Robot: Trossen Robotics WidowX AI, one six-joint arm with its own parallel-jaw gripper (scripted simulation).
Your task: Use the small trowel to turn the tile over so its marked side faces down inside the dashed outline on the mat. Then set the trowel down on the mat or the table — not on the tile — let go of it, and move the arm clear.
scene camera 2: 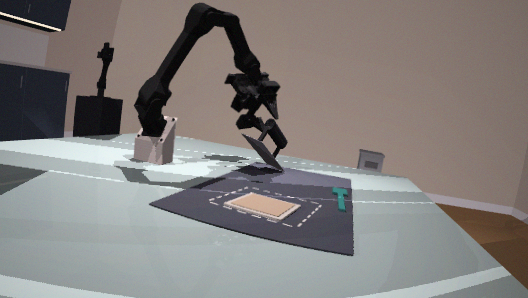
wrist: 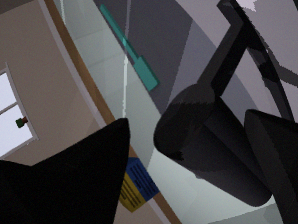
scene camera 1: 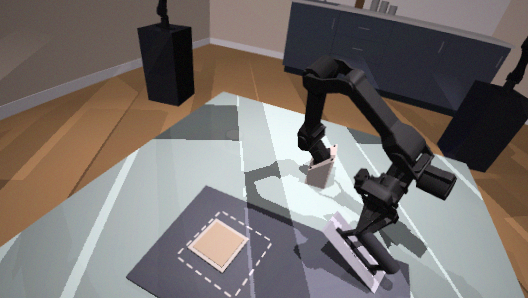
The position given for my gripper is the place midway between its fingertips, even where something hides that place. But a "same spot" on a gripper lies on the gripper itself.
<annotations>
my gripper: scene camera 2; wrist 189,122; scene camera 1
square peach tile: scene camera 2; scene camera 1; not seen in the wrist view (out of frame)
same spot on my gripper: (scene camera 2: 269,99) = (scene camera 1: 375,206)
same spot on square peach tile: (scene camera 2: 274,209) = (scene camera 1: 207,247)
</annotations>
